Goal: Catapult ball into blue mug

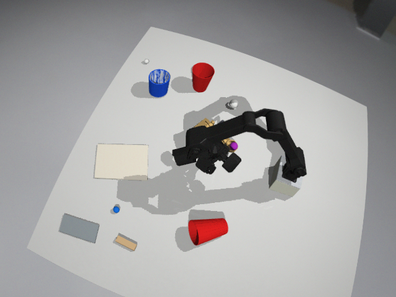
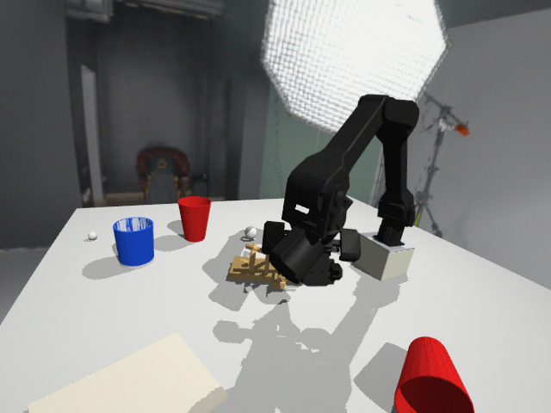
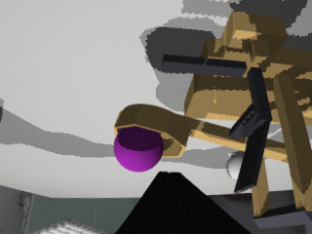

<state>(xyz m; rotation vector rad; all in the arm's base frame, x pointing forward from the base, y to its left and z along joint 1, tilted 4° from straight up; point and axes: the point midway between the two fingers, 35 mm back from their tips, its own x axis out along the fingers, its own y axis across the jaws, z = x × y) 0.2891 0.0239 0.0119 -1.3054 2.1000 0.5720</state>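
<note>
The purple ball lies 30 mm behind my gripper tip, 40 mm to the right of it and 30 mm below it. From my gripper tip the other things lie so: wooden catapult 30 mm ahead, 50 mm to the right, 40 mm below; then cream sheet 350 mm ahead, 170 mm to the left, 90 mm below; then blue mug 350 mm ahead, 210 mm to the right, 60 mm below.
</note>
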